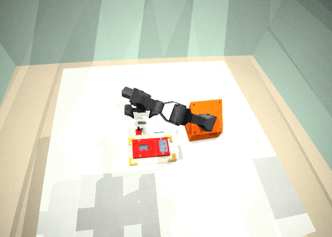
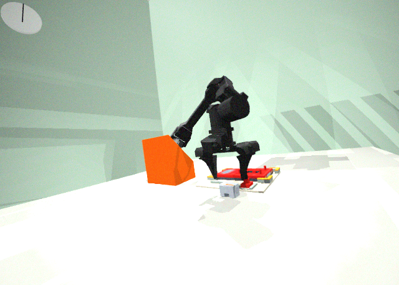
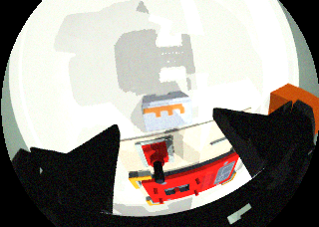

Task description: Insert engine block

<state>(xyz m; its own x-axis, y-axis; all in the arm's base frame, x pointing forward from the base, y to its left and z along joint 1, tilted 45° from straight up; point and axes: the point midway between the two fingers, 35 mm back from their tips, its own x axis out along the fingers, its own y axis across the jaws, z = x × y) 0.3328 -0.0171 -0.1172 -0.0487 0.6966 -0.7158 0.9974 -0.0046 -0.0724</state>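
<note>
Now: gripper tip 4 cm above the engine block. Round my gripper tip: black post 7 cm to the left, 2 cm ahead, 1 cm below.
</note>
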